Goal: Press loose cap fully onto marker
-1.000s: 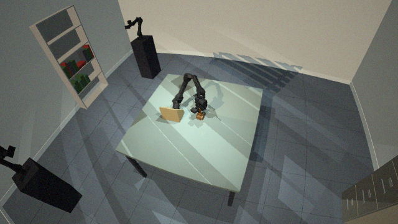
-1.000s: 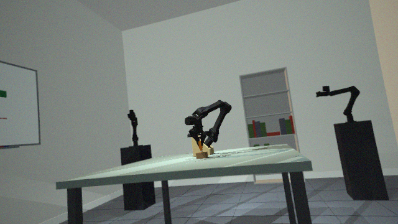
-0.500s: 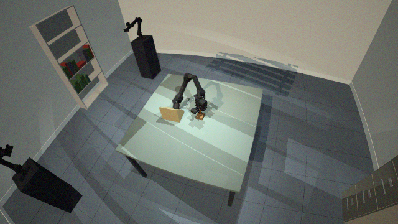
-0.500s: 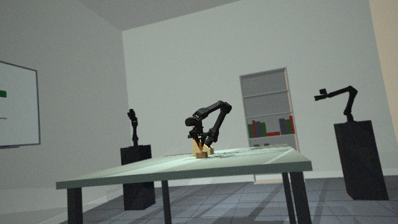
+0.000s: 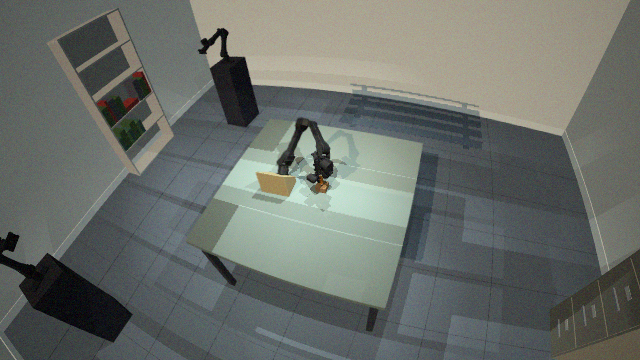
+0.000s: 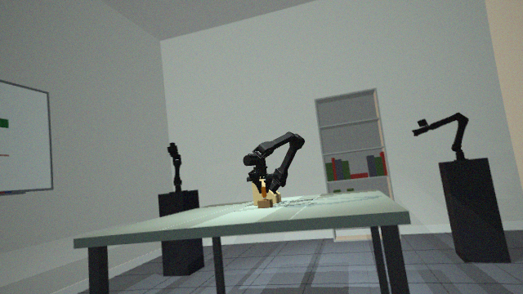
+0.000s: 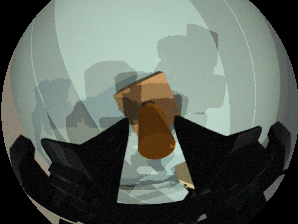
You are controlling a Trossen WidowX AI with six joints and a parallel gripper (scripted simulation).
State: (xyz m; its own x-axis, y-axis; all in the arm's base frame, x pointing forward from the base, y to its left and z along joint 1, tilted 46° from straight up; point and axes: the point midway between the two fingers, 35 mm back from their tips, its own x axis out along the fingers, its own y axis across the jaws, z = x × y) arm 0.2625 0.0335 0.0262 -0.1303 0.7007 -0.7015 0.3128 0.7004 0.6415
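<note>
My gripper tip is 60 mm above the holder block.
</note>
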